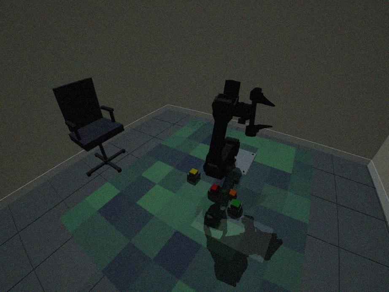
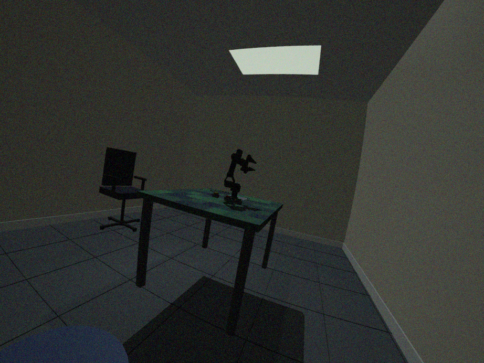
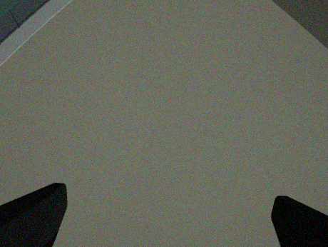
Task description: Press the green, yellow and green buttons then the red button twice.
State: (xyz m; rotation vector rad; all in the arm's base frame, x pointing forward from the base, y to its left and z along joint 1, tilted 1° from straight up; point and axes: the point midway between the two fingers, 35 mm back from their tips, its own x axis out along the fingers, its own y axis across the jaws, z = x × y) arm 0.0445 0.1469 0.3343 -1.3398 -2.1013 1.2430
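Now: the green button 30 cm below my gripper tip, 24 cm ahead of it and 2 cm to the right of it. From my gripper tip the other things lie so: red button (30 cm below, 21 cm ahead, 14 cm to the right); then yellow button (30 cm below, 27 cm to the right, 17 cm ahead); then orange button (32 cm below, 18 cm ahead, 7 cm to the right).
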